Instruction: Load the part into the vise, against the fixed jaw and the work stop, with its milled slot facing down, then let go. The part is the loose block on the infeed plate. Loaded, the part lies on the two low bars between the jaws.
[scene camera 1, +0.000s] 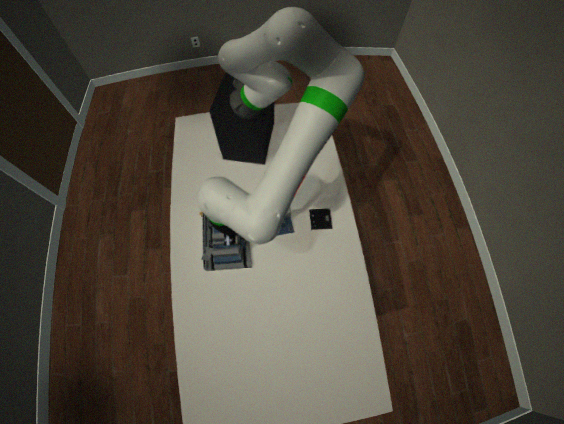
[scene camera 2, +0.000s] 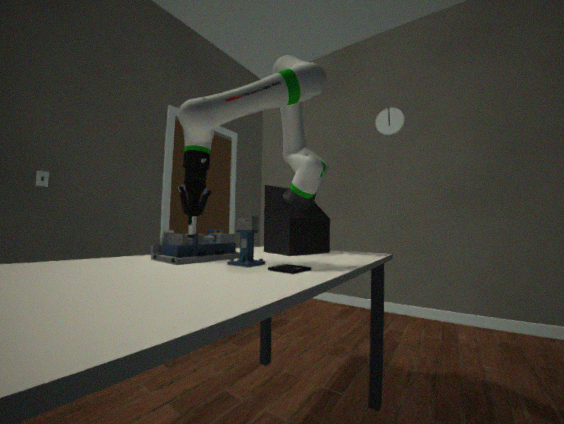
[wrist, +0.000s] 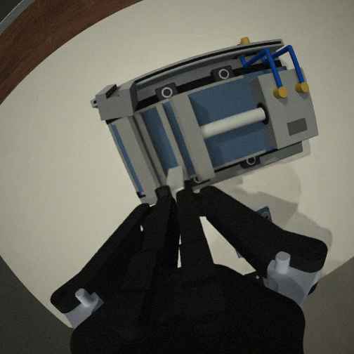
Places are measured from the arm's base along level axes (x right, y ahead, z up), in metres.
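Where they show: gripper, fingertip midpoint: (scene camera 1: 234, 242) (scene camera 2: 192, 234); arm's base at its link origin: (scene camera 1: 244, 104) (scene camera 2: 296, 201).
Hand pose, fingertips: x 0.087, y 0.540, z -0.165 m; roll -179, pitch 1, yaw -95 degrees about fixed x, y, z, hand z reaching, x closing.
Observation:
Each offset is from my fingertips to the top centre of the thing.
My gripper (scene camera 2: 193, 215) (wrist: 178, 177) points down above the vise @(dx +0.041, dy -0.066, dz +0.004 m) (scene camera 1: 227, 259) (scene camera 2: 215, 247) (wrist: 227, 150), shut on a small light-grey part (scene camera 2: 193, 227) (wrist: 175, 177). The part sticks out beyond the fingertips; its slot cannot be made out. In the wrist view, the fixed jaw (wrist: 136, 155) is at the left and the moving jaw (wrist: 192, 140) at the right, joined to a white rod. Low bars (wrist: 170, 135) run between the jaws; the work stop (wrist: 117, 103) is at their upper-left end. The arm hides most of the gripper in scene camera 1.
A blue stand (scene camera 1: 286, 225) (scene camera 2: 246, 246) with a grey top stands beside the vise. The black infeed plate @(dx -0.364, dy -0.090, dz -0.087 m) (scene camera 1: 316, 220) (scene camera 2: 289, 269) lies beyond it, with no block visible on it. Blue hoses (wrist: 274, 70) rise from the vise's end block (wrist: 295, 107). The dark robot pedestal (scene camera 1: 243, 137) (scene camera 2: 300, 235) stands behind.

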